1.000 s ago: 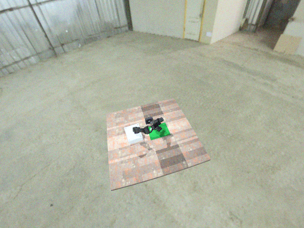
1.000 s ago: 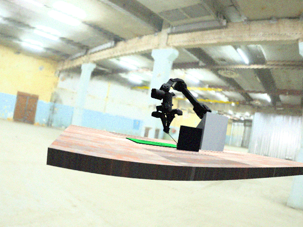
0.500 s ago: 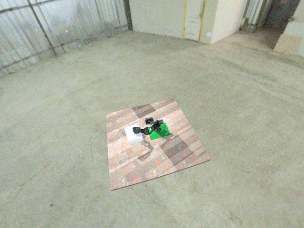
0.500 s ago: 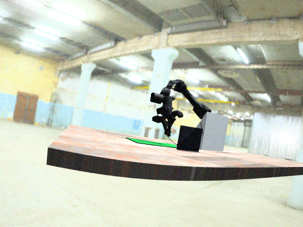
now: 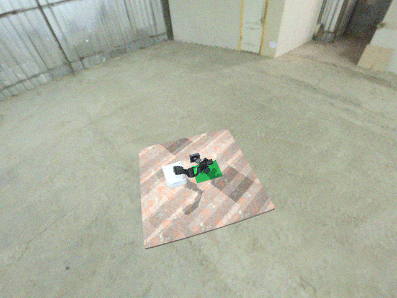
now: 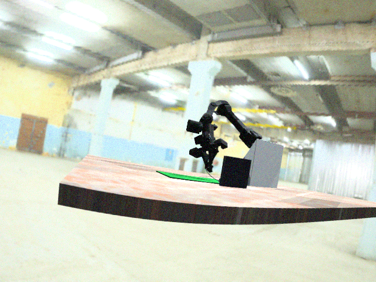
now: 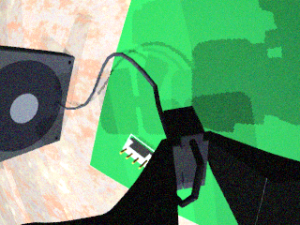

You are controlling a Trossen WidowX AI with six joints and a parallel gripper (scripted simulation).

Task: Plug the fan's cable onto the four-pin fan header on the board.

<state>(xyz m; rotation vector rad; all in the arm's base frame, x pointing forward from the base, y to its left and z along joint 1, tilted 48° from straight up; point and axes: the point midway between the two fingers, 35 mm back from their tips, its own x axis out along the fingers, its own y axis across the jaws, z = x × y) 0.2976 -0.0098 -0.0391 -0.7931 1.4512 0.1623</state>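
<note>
Right now my gripper tip is 5 cm short of the green board, 2 cm to the left of it and 8 cm above it. The rest, counted from my gripper tip: dark fan plug (1 cm behind, 1 cm below); then white fan header (6 cm behind, 4 cm to the left, 7 cm below); then black fan (6 cm behind, 17 cm to the left, 1 cm below).
</note>
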